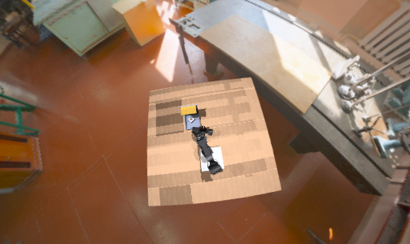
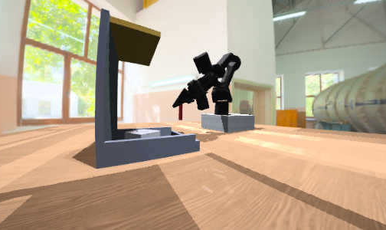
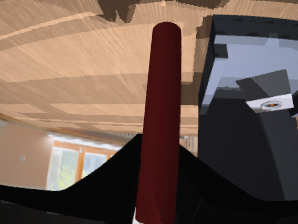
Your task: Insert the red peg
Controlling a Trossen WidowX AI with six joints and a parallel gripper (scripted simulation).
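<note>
The back wall is 170 mm ahead of my gripper tip, 120 mm to the left of it and 10 mm above it. Also, from my gripper tip: red peg (30 mm behind, 10 mm to the left, 10 mm below); then yellow-brown roof (130 mm ahead, 120 mm to the left, 120 mm above).
</note>
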